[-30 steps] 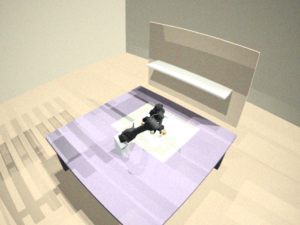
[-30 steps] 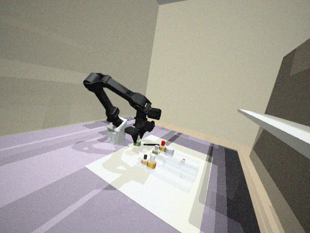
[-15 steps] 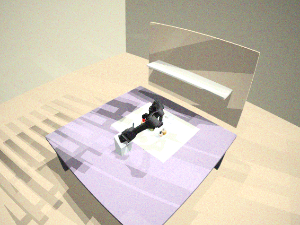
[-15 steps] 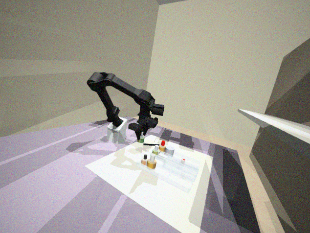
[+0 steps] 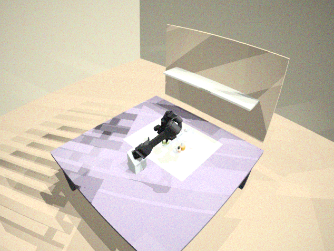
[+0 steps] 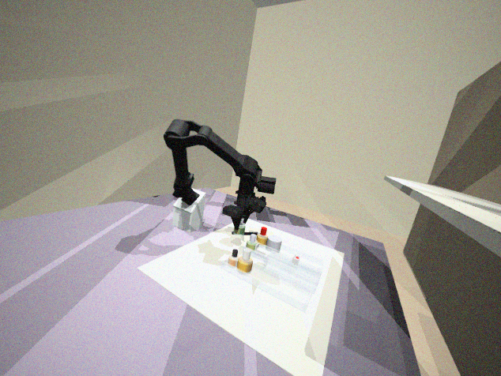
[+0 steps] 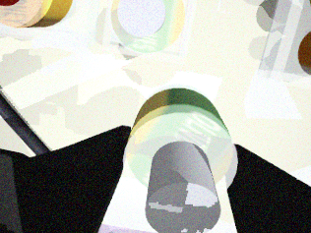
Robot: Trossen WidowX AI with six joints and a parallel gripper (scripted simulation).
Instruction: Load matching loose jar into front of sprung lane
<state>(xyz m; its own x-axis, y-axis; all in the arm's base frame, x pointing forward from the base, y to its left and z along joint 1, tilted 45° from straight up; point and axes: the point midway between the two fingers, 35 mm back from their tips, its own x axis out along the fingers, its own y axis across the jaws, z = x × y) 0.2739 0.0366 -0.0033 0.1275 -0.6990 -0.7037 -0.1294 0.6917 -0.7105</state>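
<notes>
Now: gripper tip 120 mm to the right of the grey cylinder, 100 mm short of it and 60 mm above it. Round my gripper tip: wall shelf 550 mm ahead, 280 mm above, 80 mm to the left; then clear lane rack 200 mm ahead, 70 mm below, 30 mm to the left.
</notes>
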